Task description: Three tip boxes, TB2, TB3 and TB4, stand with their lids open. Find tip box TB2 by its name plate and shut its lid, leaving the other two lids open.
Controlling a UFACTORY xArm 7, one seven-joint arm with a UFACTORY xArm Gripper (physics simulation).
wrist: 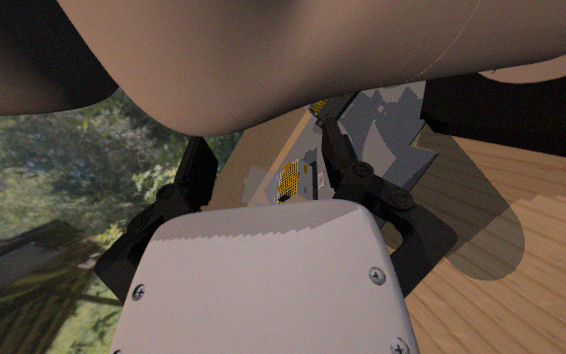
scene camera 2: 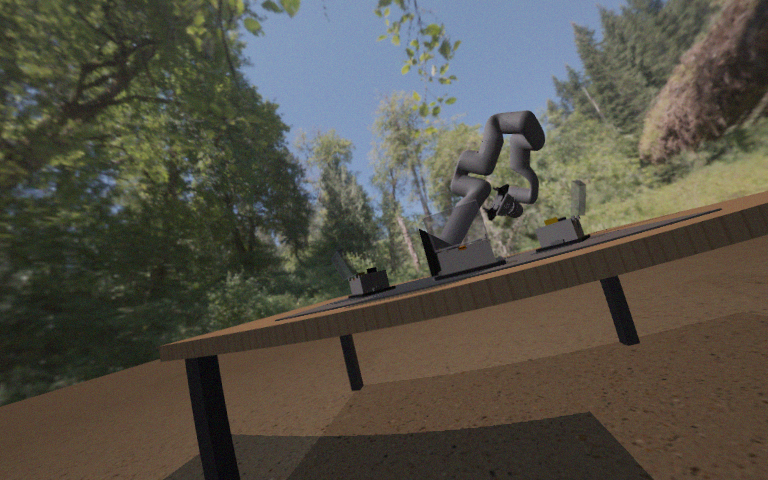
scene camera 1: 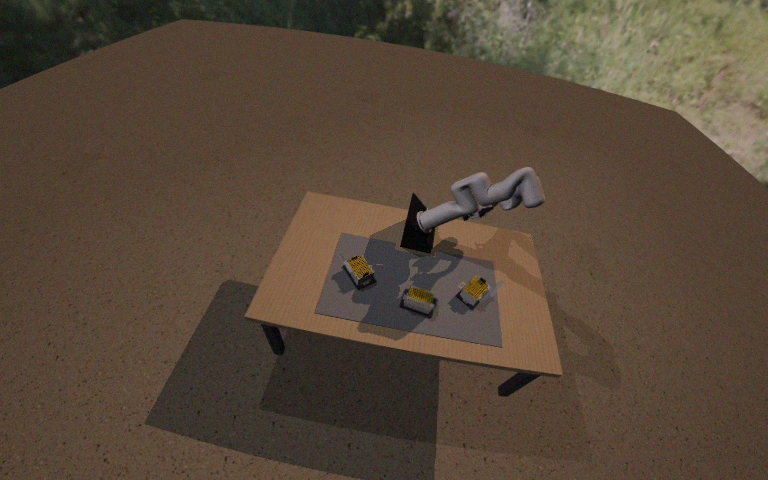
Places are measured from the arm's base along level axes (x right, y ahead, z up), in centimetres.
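Where they show: gripper, fingertip midpoint: point(wrist: 265, 141) point(scene camera 2: 490, 199) point(scene camera 1: 471, 216); arm's base, origin of the base link: point(scene camera 1: 423, 222).
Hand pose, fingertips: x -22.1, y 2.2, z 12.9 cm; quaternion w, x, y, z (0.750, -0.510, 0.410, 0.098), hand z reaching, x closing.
Each offset is from my fingertips to the centre of the thing. Level surfaces: height alone.
Three grey tip boxes with yellow racks stand on the mat. The left box @[dx +47.6, dy +30.7, dz -21.0 cm] point(scene camera 1: 359, 271) point(scene camera 2: 368, 282), the middle box point(scene camera 1: 419, 301) point(scene camera 2: 467, 258) and the right box @[dx -7.4, dy +28.0, dz -21.0 cm] point(scene camera 1: 474, 291) point(scene camera 2: 559, 233) have clear lids standing open. I cannot read any name plate, so which is TB2 I cannot tell. In the wrist view one box point(wrist: 300, 181) shows beyond the fingers with its clear lid @[dx -13.9, dy +32.4, dz -13.8 cm] point(wrist: 255, 184) open to its left; another box @[dx +18.1, dy +40.6, dz -17.9 cm] point(wrist: 320, 106) is mostly hidden by the arm. My gripper point(scene camera 1: 477, 213) point(scene camera 2: 492, 201) point(wrist: 265, 141) is open and empty, high above the table and behind the boxes.
The grey mat @[dz -24.3 cm] point(scene camera 1: 339, 305) lies on the wooden table @[dz -24.6 cm] point(scene camera 1: 283, 271) point(wrist: 495, 310). The arm rises from a black base plate point(scene camera 1: 416, 234) point(scene camera 2: 428, 253) behind the middle box. Arm links point(wrist: 225, 65) cross the top of the wrist view.
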